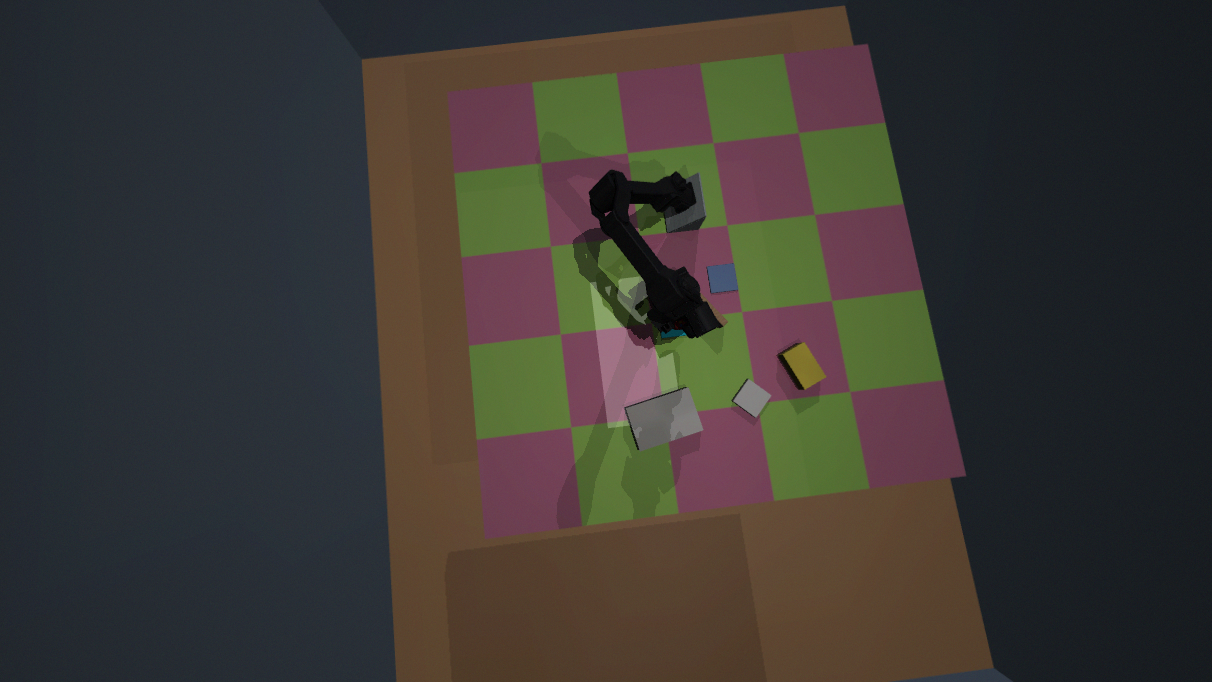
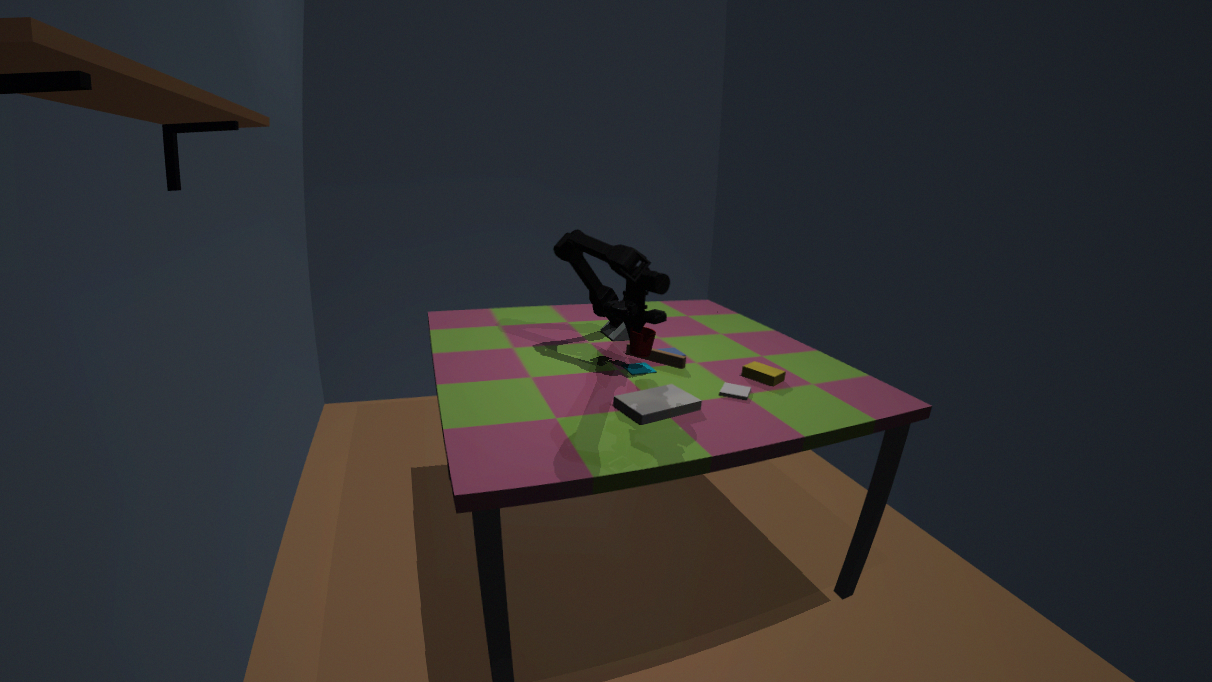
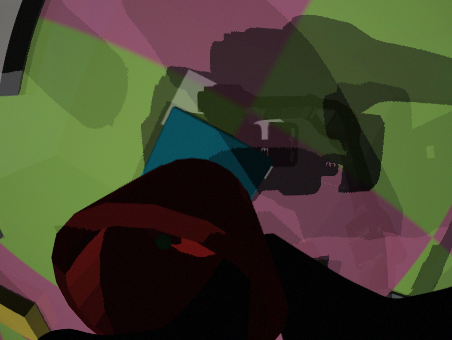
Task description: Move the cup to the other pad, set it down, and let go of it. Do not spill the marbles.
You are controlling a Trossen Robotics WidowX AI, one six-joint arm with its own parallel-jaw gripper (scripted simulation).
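Observation:
Visible in the pictures: the gripper; a white tile and a grey box; a teal pad and a blue pad.

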